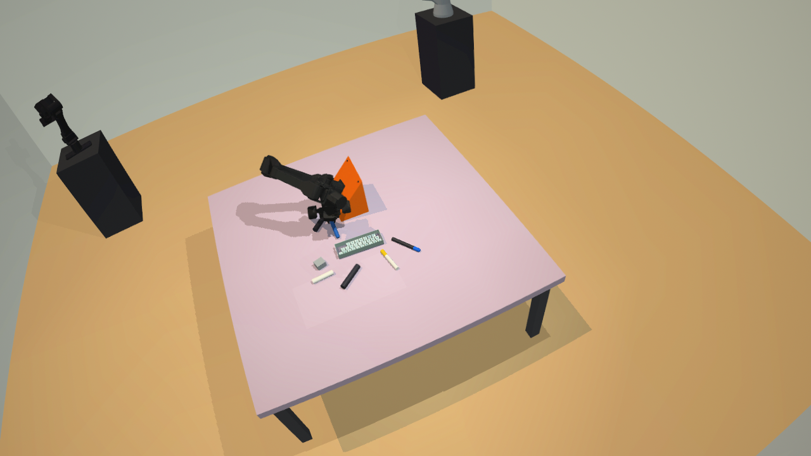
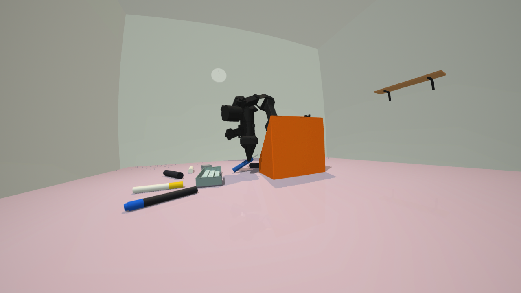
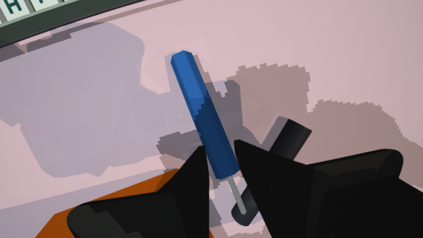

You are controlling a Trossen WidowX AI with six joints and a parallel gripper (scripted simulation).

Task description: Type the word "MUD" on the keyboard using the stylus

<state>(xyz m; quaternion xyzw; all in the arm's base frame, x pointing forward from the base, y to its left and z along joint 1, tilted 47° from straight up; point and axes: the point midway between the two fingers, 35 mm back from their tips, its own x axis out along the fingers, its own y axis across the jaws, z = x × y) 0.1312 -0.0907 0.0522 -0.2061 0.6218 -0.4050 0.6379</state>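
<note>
Now: the stylus tip 3 cm behind my gripper tip and 2 cm above it. Also, from my gripper tip: small grey block (16 cm ahead, 13 cm to the right, 3 cm below); white cylinder (23 cm ahead, 14 cm to the right, 3 cm below); stylus (right at my gripper tip).
</note>
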